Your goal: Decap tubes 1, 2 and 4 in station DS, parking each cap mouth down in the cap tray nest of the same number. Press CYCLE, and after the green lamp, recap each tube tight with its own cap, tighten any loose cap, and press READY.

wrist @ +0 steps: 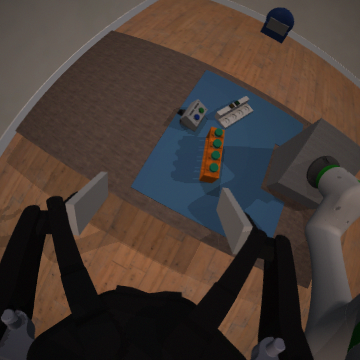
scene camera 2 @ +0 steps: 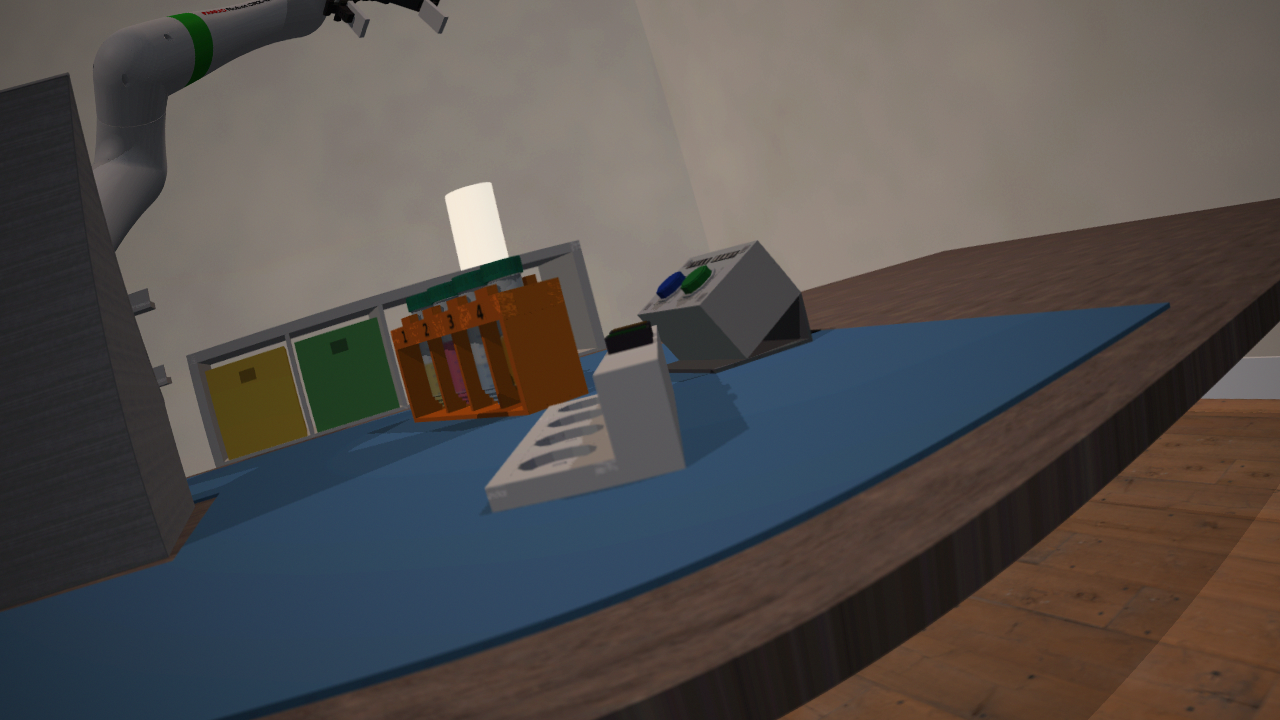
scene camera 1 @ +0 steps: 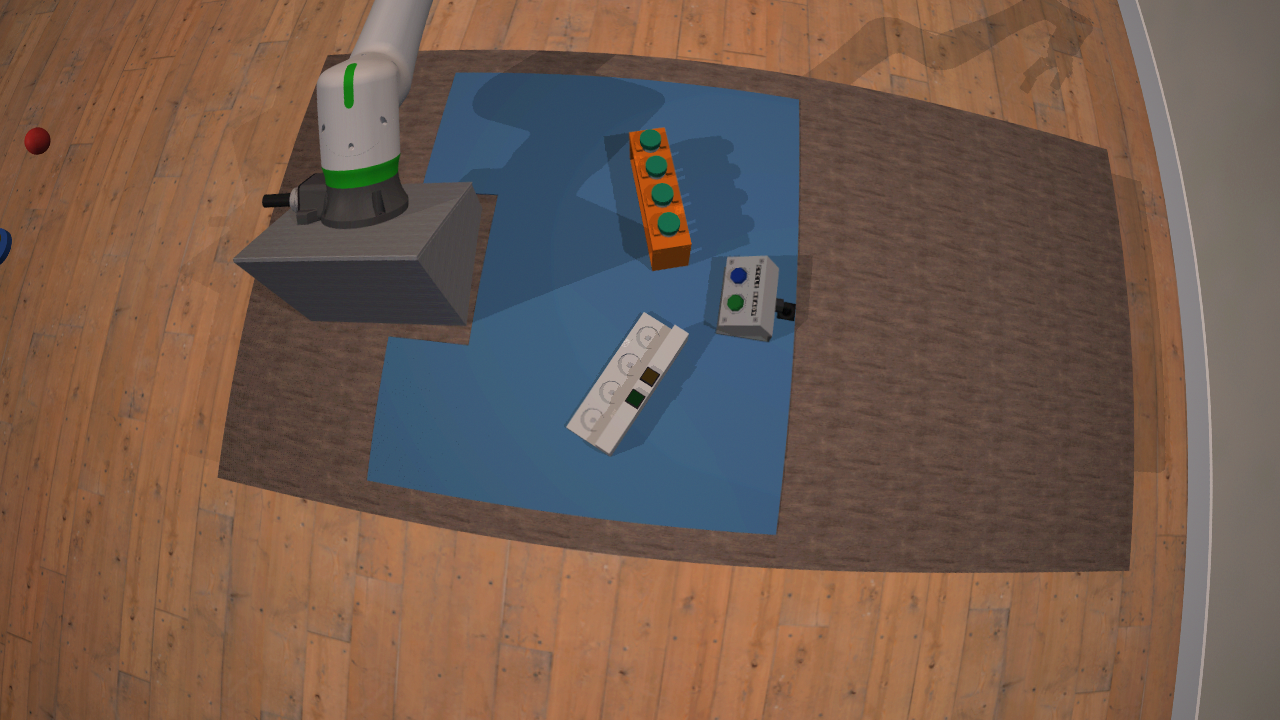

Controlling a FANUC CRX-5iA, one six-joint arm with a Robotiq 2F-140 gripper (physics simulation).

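Places are measured from the arm's base along level axes (x left, y up, z ahead), in centimetres.
Pixels of known places: gripper, fingertip midpoint: (wrist: 163, 191) (scene camera 2: 404, 26); arm's base at its link origin: (wrist: 322, 171) (scene camera 1: 364, 211).
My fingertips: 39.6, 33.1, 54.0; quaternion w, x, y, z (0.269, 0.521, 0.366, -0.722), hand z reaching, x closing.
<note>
Ahead of a thing's pixels: the offset from my fingertips to its top centre, as dx, dy, dz. Level surfaces: height alone.
My gripper (scene camera 2: 396, 22) (wrist: 163, 191) is wide open and empty, high above the table and away from the rack. The orange rack @[-30.0, -41.9, -8.5] (scene camera 1: 671, 256) (scene camera 2: 546, 344) (wrist: 209, 176) holds upright tubes under green caps. Labels 1 to 4 show in scene camera 2. Cap 1 @[-22.4, -40.1, -10.3] (scene camera 1: 650, 138) is at the far end, cap 4 @[-37.6, -40.1, -6.7] (scene camera 1: 668, 222) (scene camera 2: 500, 265) nearest the cap tray. Cap tightness cannot be told. The white cap tray @[-60.3, -46.9, -11.7] (scene camera 1: 614, 431) (scene camera 2: 640, 411) (wrist: 225, 110) has empty round nests. Its amber lamp @[-60.0, -46.9, -8.2] (scene camera 1: 650, 376) and green lamp @[-63.4, -46.9, -10.2] (scene camera 1: 635, 398) look dark.
A grey button box @[-46.0, -43.8, +6.7] (scene camera 1: 751, 331) (scene camera 2: 707, 331) (wrist: 187, 120) with a blue button @[-43.5, -44.7, +4.7] (scene camera 1: 738, 274) and a green button @[-48.0, -44.7, +4.3] (scene camera 1: 734, 302) stands beside rack and tray. The grey arm pedestal (scene camera 1: 358, 288) (wrist: 295, 165) stands at the blue mat's @[dy -52.2] (scene camera 1: 537, 474) edge.
</note>
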